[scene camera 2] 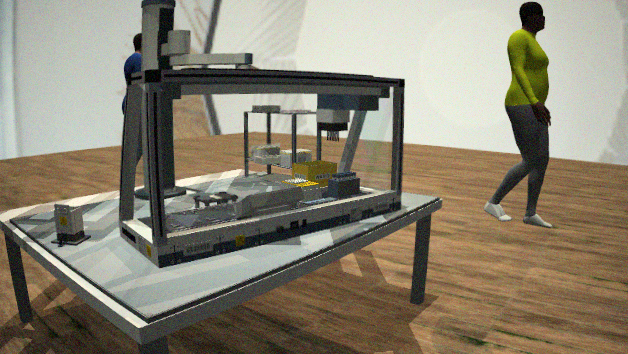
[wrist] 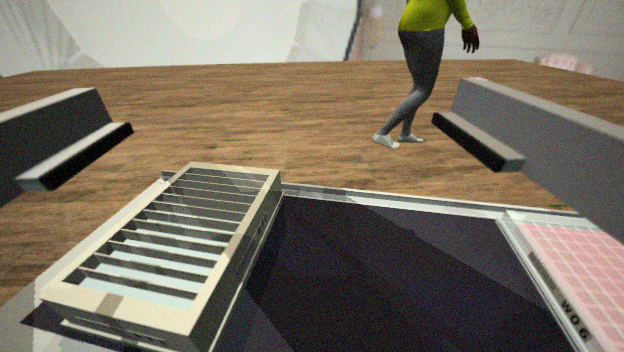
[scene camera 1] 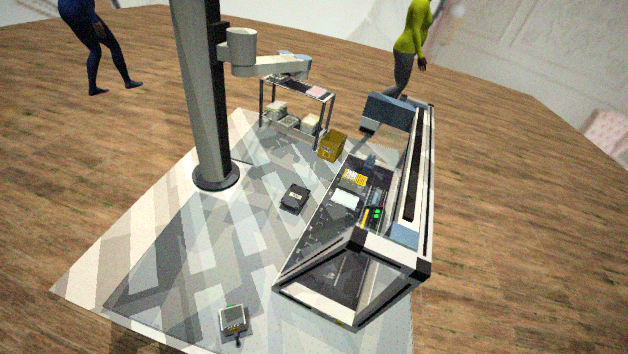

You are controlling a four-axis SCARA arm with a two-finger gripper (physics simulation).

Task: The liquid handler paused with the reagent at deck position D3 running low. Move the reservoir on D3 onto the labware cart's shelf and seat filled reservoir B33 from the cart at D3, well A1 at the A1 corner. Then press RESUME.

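Places are measured from the arm's base along level axes (x ahead, y left, z up), in centimetres.
Where they show: gripper, fingertip midpoint: [wrist: 284, 104]; arm's base, origin of the base link: [scene camera 1: 216, 175].
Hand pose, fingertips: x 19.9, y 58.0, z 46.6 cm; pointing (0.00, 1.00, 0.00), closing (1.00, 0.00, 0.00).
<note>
Things, the pixels of their top centre, and the offset from my fingertips. "spot": a spot on its surface instead.
- cream reservoir, middle of its top: [wrist: 189, 215] [scene camera 2: 266, 105] [scene camera 1: 280, 75] dx -6.7, dy +0.7, dz -7.2 cm
- cart's, middle of its top: [wrist: 390, 271] [scene camera 2: 280, 110] [scene camera 1: 297, 85] dx +5.9, dy -2.3, dz -9.8 cm
- pale reservoir, middle of its top: [scene camera 2: 269, 156] [scene camera 1: 288, 120] dx +4.0, dy -8.0, dz -32.2 cm
- panel with green lights, surface spot: [scene camera 1: 377, 214] spot: dx +64.6, dy -66.3, dz -32.2 cm
- pink plate, middle of its top: [scene camera 1: 316, 90] dx +18.5, dy -5.4, dz -8.9 cm
- black block, middle of its top: [scene camera 2: 215, 195] [scene camera 1: 295, 194] dx +25.8, dy -61.7, dz -39.8 cm
- small device, middle of its top: [scene camera 2: 66, 201] [scene camera 1: 231, 314] dx +22.2, dy -121.1, dz -32.6 cm
A cream reservoir [wrist: 235, 250] [scene camera 2: 266, 108], slotted with pale liquid inside, stands on the cart's [wrist: 400, 203] [scene camera 1: 261, 102] [scene camera 2: 246, 145] top shelf, at the left in the wrist view; its label is not readable. My gripper [wrist: 284, 104] is open and empty above the shelf; the reservoir is below, towards the left finger, and turned relative to the fingers. In scene camera 1 the arm's end covers the fingers. Another pale reservoir [scene camera 1: 289, 121] is on the lower shelf. The liquid handler [scene camera 1: 390, 250] [scene camera 2: 295, 225] has a panel with green lights [scene camera 1: 377, 214]. D3 and RESUME cannot be read.
A pink plate [wrist: 580, 260] [scene camera 1: 316, 91] lies at the top shelf's right. Tip boxes [scene camera 1: 276, 110] [scene camera 1: 310, 123] flank the lower reservoir. A yellow waste box [scene camera 1: 332, 146] [scene camera 2: 320, 171] stands beside the cart. A black block [scene camera 1: 295, 196] and a small device [scene camera 1: 233, 317] [scene camera 2: 69, 220] stand on the table.
</note>
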